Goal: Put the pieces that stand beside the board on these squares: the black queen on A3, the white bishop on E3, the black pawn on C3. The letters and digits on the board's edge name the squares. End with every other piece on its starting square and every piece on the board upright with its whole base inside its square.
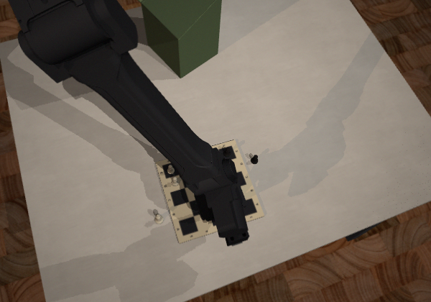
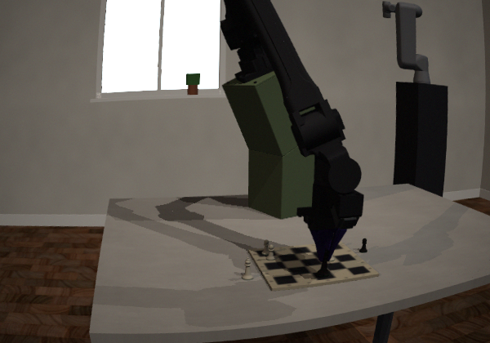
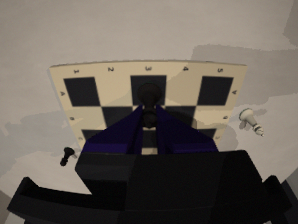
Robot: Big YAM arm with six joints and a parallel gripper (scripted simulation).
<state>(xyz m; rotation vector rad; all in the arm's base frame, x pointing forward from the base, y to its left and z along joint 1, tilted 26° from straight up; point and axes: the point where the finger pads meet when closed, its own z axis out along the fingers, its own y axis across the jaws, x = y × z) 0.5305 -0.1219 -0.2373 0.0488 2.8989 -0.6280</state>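
My gripper is now 10 mm above the black queen. From my hand the other things lie so: chessboard: 70 mm behind, 40 mm below, 10 mm to the left; white bishop: 140 mm to the right, 40 mm behind, 20 mm below.
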